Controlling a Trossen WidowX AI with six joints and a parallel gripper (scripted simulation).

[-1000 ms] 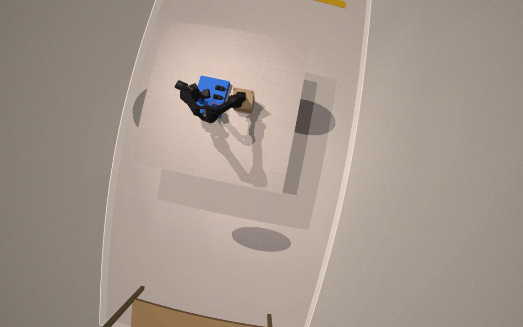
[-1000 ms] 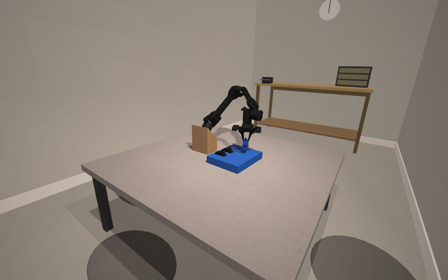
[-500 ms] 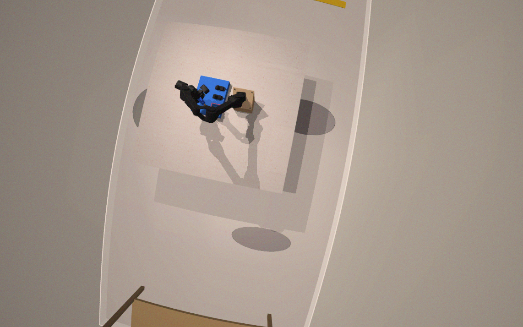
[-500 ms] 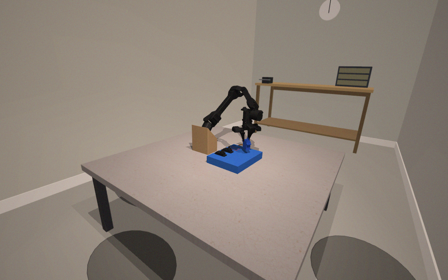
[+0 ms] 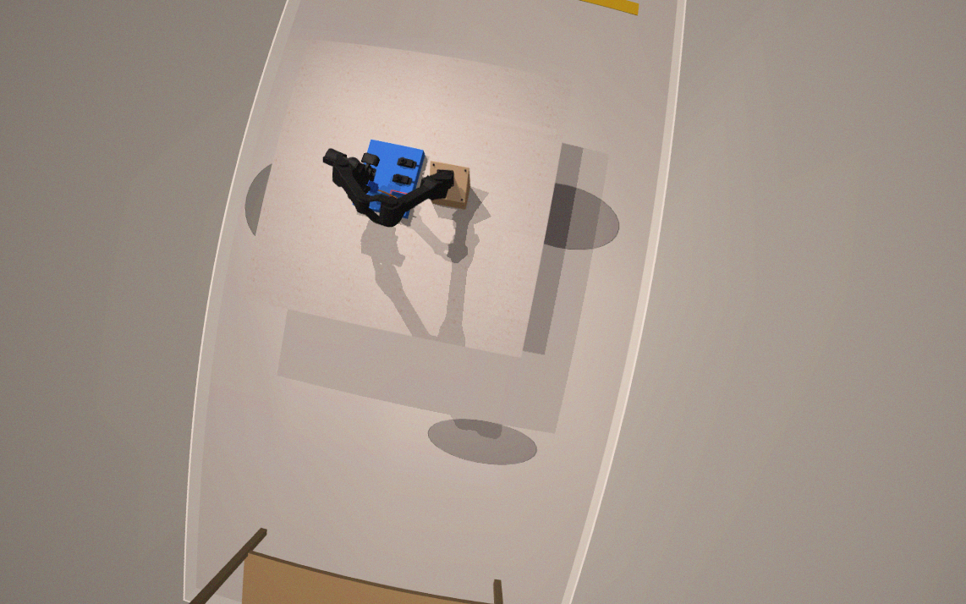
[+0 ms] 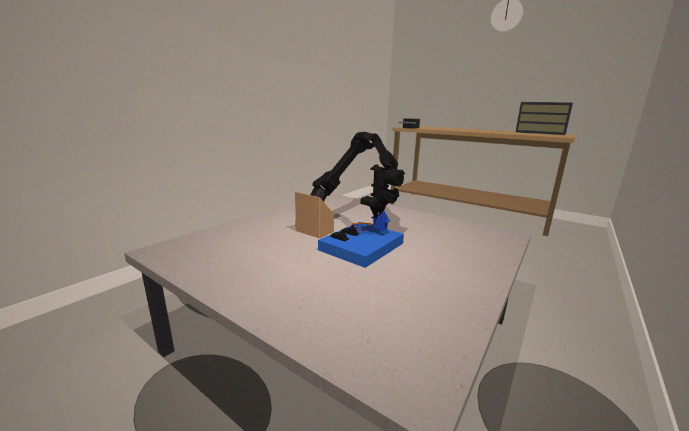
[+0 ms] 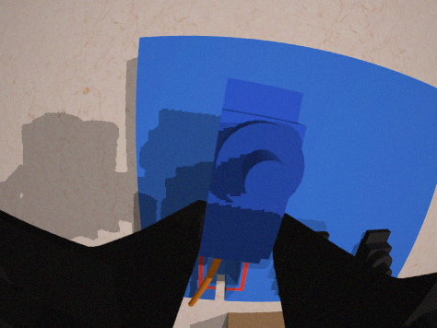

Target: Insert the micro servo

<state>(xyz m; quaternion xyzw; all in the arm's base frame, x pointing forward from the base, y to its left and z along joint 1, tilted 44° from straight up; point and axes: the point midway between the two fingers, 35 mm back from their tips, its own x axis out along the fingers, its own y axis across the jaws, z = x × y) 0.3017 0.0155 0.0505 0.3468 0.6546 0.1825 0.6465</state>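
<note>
Right now my gripper tip is 10 cm above the blue deck and 8 cm to the left of it.
</note>
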